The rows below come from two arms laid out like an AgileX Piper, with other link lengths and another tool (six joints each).
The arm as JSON. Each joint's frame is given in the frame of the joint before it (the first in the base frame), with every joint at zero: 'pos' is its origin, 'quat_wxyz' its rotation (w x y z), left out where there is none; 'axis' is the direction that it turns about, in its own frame. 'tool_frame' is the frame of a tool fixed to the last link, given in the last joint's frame.
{
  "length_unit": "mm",
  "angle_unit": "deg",
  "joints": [
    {
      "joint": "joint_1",
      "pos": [
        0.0,
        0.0,
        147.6
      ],
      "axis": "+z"
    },
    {
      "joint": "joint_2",
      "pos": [
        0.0,
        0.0,
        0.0
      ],
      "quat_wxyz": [
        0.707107,
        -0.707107,
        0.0,
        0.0
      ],
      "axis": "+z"
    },
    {
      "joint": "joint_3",
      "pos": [
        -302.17,
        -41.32,
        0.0
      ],
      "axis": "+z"
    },
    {
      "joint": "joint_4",
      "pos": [
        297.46,
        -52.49,
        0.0
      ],
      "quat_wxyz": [
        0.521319,
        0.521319,
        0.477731,
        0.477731
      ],
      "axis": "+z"
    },
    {
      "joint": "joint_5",
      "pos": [
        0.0,
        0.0,
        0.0
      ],
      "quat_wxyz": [
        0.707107,
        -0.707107,
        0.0,
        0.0
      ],
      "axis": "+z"
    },
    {
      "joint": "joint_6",
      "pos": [
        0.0,
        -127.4,
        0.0
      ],
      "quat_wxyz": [
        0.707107,
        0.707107,
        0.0,
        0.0
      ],
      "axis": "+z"
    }
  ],
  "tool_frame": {
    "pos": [
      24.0,
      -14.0,
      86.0
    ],
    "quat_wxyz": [
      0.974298,
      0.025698,
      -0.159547,
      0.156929
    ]
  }
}
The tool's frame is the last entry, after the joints.
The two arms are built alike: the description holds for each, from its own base.
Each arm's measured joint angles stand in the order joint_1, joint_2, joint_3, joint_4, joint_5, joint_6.
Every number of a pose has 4 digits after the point.
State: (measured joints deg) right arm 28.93 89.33 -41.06 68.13 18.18 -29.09; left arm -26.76 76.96 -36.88 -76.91 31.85 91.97
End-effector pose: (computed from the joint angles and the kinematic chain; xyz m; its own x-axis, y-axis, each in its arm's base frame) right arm 0.3042 0.2428 0.0894 -0.7205 0.5697 -0.3954 0.2131 0.7245 0.6555; left arm 0.2574 -0.2586 0.1573 0.0322 0.3299 -0.9435 0.9416 0.3065 0.1393
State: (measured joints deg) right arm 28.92 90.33 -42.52 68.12 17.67 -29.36; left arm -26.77 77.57 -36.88 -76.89 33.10 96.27
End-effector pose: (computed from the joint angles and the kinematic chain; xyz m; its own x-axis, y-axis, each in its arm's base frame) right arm 0.3131 0.2456 0.0914 -0.7129 0.5710 -0.4072 0.2050 0.7249 0.6577; left arm 0.2546 -0.2594 0.1535 0.0874 0.3450 -0.9345 0.9528 0.2448 0.1795
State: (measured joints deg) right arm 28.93 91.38 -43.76 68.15 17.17 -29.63; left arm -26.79 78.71 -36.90 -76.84 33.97 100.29
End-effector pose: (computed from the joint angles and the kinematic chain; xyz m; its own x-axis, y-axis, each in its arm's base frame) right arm 0.3206 0.2479 0.0917 -0.7069 0.5716 -0.4167 0.1998 0.7265 0.6575; left arm 0.2530 -0.2597 0.1464 0.1331 0.3610 -0.9230 0.9591 0.1881 0.2118
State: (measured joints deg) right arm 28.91 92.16 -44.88 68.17 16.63 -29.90; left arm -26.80 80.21 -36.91 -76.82 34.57 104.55
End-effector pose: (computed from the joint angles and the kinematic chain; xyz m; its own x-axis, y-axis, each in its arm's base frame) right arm 0.3279 0.2497 0.0932 -0.6991 0.5731 -0.4276 0.1935 0.7273 0.6585; left arm 0.2523 -0.2595 0.1371 0.1782 0.3777 -0.9086 0.9613 0.1305 0.2428
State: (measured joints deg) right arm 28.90 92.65 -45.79 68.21 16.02 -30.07; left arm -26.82 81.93 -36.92 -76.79 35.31 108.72
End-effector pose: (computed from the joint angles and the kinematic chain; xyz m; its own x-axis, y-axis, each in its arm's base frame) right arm 0.3345 0.2509 0.0954 -0.6895 0.5767 -0.4383 0.1883 0.7270 0.6604; left arm 0.2510 -0.2594 0.1267 0.2191 0.3899 -0.8944 0.9613 0.0706 0.2662
